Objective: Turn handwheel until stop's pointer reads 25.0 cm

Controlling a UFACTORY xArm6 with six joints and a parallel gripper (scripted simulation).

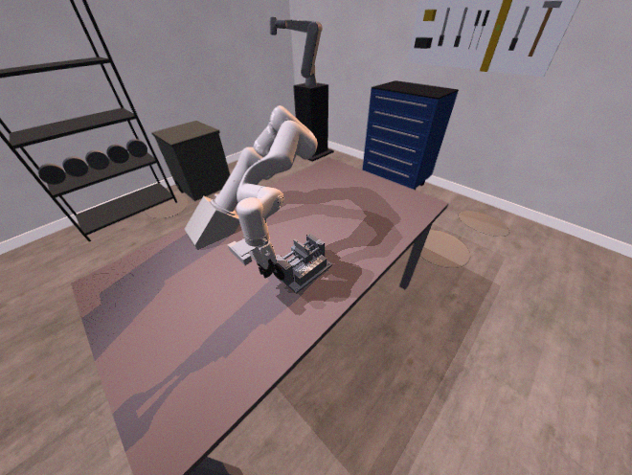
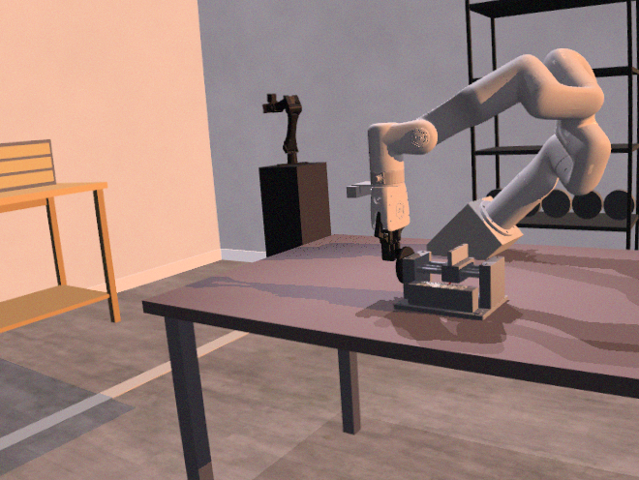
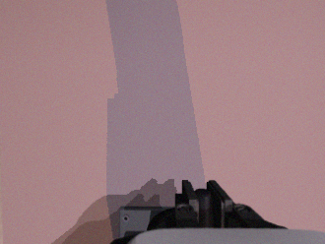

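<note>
The black handwheel is 20 mm to the left of my hand and 10 mm below it. Also, from my hand: sliding stop block (20 mm ahead, 170 mm to the left, 10 mm below).
</note>
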